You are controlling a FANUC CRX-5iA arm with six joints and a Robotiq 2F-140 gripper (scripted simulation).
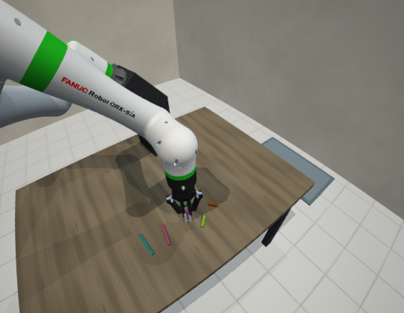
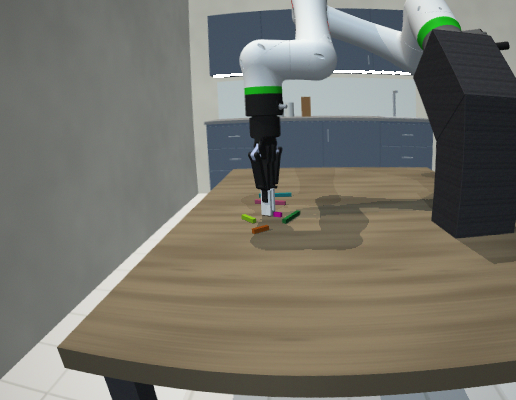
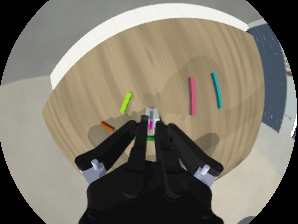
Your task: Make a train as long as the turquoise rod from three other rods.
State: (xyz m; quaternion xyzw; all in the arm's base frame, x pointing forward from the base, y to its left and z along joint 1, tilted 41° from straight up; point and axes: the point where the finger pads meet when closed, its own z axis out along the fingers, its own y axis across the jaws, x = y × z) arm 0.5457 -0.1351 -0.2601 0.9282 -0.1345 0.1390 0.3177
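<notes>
My gripper is now 3 cm above the grey rod. Also, from my hand: magenta rod (3 cm behind, 1 cm to the left, 3 cm below); green rod (6 cm behind, 3 cm to the left, 3 cm below); lime rod (4 cm ahead, 5 cm to the left, 3 cm below).
</notes>
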